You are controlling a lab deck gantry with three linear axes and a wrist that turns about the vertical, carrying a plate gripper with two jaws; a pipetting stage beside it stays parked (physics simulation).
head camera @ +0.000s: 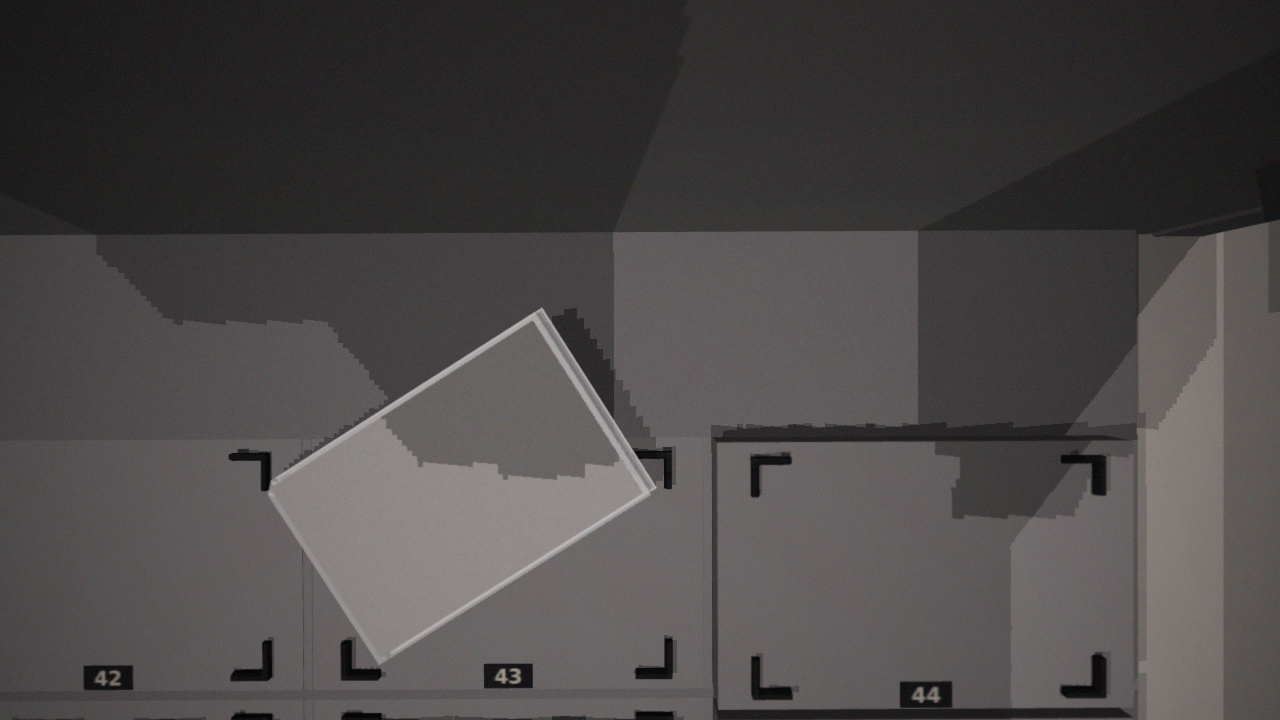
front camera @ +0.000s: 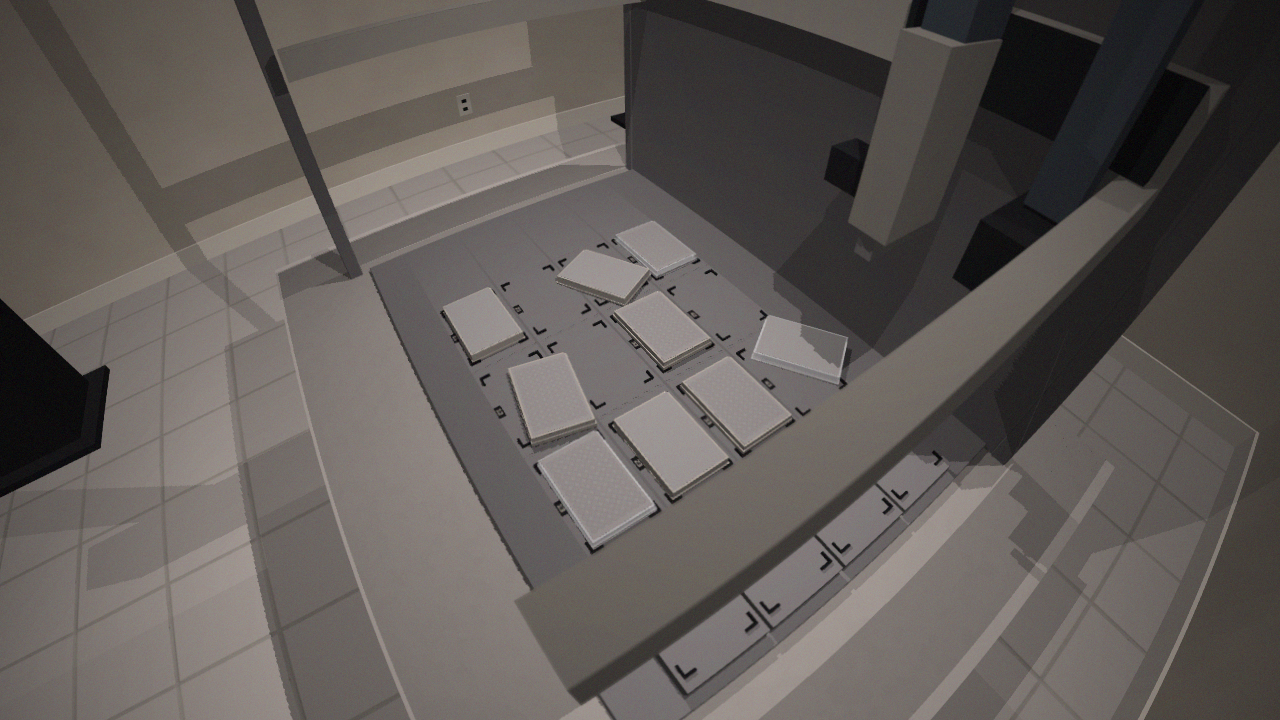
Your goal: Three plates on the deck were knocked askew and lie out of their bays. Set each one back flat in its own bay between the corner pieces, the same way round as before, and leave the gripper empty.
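Places are measured from the robot's base along level axes (x ahead, y left, z up), in centimetres.
Where they show: robot's base, origin of the base link: (front camera: 443,313).
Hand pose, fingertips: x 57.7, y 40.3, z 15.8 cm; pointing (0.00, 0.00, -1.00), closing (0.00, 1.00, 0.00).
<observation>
Each offset is from my fingertips to the top centre of the thing. "pt": to the spot under its first point.
One askew white plate {dz -14.0, dx -20.0, dy -0.5 cm} (front camera: 799,349) (head camera: 465,492) lies turned across bay 43 {pt dz -15.8, dx -15.5, dy -6.1 cm} (head camera: 581,617); in the head view its left corner reaches bay 42 and its upper part juts past the bay's back edge. A second askew plate {dz -14.1, dx -49.6, dy -15.3 cm} (front camera: 602,274) lies turned near the back, beside a straight plate {dz -14.4, dx -51.3, dy -3.9 cm} (front camera: 655,247). A third askew plate {dz -14.1, dx -32.9, dy -34.0 cm} (front camera: 551,398) sits slightly turned on the left side, close to the straight plate {dz -14.4, dx -18.5, dy -36.0 cm} (front camera: 597,488) in front of it. The gripper's jaws do not show in either view, so their opening cannot be seen.
Other plates {dz -14.4, dx -51.3, dy -36.0 cm} (front camera: 483,322) {dz -14.4, dx -34.9, dy -14.6 cm} (front camera: 662,328) {dz -14.4, dx -18.5, dy -25.3 cm} (front camera: 671,443) {dz -14.4, dx -18.5, dy -14.6 cm} (front camera: 736,402) sit squarely in bays. Bay 44 {pt dz -14.4, dx -3.9, dy -4.2 cm} (head camera: 877,582) is a raised tray with four corner pieces. A beige beam (front camera: 805,465) crosses the front view and hides part of the deck. A beige column (front camera: 921,134) hangs at the right.
</observation>
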